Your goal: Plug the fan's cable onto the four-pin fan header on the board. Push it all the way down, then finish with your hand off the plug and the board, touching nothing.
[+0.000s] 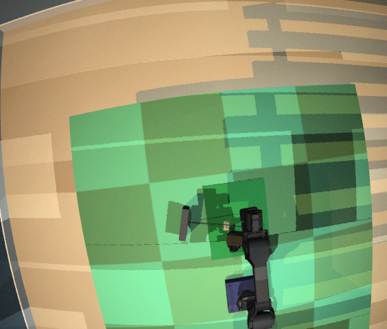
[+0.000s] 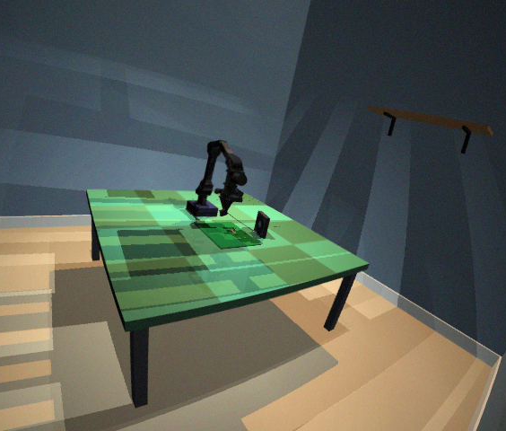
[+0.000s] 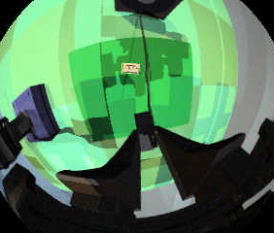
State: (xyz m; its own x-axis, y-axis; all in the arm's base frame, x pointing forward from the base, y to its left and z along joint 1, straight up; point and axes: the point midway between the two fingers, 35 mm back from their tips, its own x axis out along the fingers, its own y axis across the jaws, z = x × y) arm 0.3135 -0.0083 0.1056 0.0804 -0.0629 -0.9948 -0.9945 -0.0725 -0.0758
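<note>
My gripper tip is 20 mm short of the green board, 30 mm to the right of it and 140 mm above it. From my gripper tip the other things lie so: black fan 30 mm ahead, 220 mm to the left, 70 mm below; white four-pin header 80 mm to the left, 120 mm below; dark plug 10 mm to the right, 10 mm below.
</note>
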